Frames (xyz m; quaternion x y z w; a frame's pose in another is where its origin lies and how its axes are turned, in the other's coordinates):
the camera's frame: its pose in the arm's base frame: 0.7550 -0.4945 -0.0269 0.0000 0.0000 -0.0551 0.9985
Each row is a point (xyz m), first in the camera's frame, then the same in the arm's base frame.
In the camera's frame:
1: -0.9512 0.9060 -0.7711
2: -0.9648 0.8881 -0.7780
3: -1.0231 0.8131 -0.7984
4: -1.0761 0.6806 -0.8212
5: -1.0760 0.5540 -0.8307
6: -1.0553 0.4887 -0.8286
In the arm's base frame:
1: -0.0907 0.5107 -0.7980
2: -0.1062 0.4944 -0.8049
3: -0.1724 0.4262 -0.8253
4: -0.2397 0.3004 -0.8481
5: -0.2535 0.1745 -0.8576
6: -0.2401 0.1073 -0.8555

